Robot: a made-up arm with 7 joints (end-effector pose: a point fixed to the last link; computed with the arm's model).
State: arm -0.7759 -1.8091 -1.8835 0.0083 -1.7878 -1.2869 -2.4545
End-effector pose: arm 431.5 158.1 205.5 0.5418 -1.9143 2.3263
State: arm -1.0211 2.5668 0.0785 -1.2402 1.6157 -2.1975 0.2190
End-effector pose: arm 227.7 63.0 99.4 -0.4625 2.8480 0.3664
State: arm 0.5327 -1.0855 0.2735 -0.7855 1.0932 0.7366 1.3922
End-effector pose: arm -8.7 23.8 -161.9 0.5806 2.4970 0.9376
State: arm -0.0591 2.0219 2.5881 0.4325 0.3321 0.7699 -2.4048
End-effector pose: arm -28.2 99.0 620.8 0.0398 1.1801 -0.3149
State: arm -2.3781 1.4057 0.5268 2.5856 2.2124 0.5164 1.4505
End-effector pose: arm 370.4 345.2 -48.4 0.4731 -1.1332 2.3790
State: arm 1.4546 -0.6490 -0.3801 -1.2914 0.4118 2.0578 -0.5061
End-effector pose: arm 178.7 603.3 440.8 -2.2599 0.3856 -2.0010
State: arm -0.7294 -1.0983 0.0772 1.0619 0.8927 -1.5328 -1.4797
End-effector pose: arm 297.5 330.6 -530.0 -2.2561 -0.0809 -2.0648
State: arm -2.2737 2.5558 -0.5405 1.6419 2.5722 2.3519 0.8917
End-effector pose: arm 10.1 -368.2 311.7 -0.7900 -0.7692 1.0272
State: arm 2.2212 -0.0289 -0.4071 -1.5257 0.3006 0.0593 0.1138
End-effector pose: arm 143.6 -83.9 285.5 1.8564 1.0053 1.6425
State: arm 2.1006 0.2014 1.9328 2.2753 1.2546 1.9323 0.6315
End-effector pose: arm 607.1 -580.2 344.1 0.6103 -2.3091 -0.4143
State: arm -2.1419 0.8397 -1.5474 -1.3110 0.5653 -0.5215 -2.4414
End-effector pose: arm 657.0 -51.7 -491.7 2.0860 -1.1280 1.1504
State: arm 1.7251 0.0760 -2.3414 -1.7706 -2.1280 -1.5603 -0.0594
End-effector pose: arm -176.6 -124.4 619.4 0.2093 -0.2229 -0.2465
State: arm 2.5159 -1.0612 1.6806 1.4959 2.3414 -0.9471 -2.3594
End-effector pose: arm 535.1 -533.7 1130.6 -0.2338 1.2469 0.2329
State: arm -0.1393 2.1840 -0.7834 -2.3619 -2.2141 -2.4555 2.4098
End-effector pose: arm 287.7 709.9 554.5 -0.3402 -0.5016 3.0110
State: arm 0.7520 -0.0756 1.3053 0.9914 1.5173 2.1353 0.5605
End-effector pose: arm 745.8 376.5 717.0 -0.9016 -0.3036 1.6213
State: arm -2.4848 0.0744 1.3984 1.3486 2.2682 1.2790 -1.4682
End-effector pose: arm 240.7 -607.7 -33.0 0.6028 0.4304 -0.6343
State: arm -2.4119 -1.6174 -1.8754 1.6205 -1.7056 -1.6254 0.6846
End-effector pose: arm -197.6 -852.2 28.7 -1.4843 -1.7876 0.0647
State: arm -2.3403 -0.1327 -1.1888 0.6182 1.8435 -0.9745 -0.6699
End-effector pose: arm 239.1 -561.5 178.7 0.2492 1.0432 0.6624
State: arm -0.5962 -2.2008 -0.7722 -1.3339 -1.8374 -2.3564 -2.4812
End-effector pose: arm -506.4 292.1 260.3 -2.1503 -0.5939 0.7934
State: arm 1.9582 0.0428 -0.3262 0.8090 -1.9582 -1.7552 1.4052
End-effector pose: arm 54.2 -538.0 650.6 -1.0027 -0.8241 0.3536
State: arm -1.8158 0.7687 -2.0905 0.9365 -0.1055 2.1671 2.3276
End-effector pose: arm 163.9 -463.8 -40.4 -0.3204 -0.0306 0.3605
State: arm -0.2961 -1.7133 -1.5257 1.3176 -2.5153 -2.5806 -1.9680
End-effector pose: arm 308.3 60.0 113.2 -0.1151 2.7337 -0.7463
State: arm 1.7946 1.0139 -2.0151 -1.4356 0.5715 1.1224 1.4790
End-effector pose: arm 109.1 -171.6 1109.1 -1.5804 0.4391 -0.3402
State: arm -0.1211 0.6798 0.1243 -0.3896 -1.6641 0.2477 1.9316
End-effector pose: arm -6.4 722.1 455.1 -2.7596 -0.3441 -0.6982
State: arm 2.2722 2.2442 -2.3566 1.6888 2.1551 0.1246 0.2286
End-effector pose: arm -57.2 -629.0 519.4 -0.7756 -2.5774 -0.3746
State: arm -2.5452 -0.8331 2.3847 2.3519 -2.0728 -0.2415 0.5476
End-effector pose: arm -9.0 -504.5 180.0 2.4926 0.7732 0.1844
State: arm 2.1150 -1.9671 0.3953 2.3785 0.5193 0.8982 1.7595
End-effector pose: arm -95.7 539.9 837.5 -2.6187 0.4399 -0.7117
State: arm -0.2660 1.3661 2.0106 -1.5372 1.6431 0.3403 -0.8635
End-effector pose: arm 37.8 390.4 226.7 1.4634 -0.2171 -0.2004
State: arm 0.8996 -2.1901 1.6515 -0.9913 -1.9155 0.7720 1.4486
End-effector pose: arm 100.3 380.5 540.5 0.0343 -1.4418 1.1796
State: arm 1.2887 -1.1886 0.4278 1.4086 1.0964 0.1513 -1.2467
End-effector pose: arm -52.9 382.9 689.9 -0.6535 -0.1821 -0.1481
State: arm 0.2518 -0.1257 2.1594 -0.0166 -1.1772 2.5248 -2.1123
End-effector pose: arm 637.9 748.9 72.6 2.3431 -1.6618 0.2716
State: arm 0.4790 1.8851 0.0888 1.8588 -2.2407 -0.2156 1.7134
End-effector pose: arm 326.9 430.5 245.1 -0.3732 0.5228 2.6939
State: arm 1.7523 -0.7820 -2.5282 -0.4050 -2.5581 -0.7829 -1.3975
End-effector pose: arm -132.5 -112.6 1119.6 -1.5446 -1.5247 2.1917
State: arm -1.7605 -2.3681 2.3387 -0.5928 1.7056 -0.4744 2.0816
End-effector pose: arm -856.1 -496.5 -470.4 1.3337 1.1906 -0.2577
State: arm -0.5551 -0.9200 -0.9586 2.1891 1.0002 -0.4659 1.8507
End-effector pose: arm 381.0 -160.0 229.5 -0.6681 -1.2413 1.0312
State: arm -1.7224 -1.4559 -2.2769 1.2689 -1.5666 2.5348 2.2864
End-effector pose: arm -10.4 -339.8 154.0 -0.1788 1.5554 -1.4999
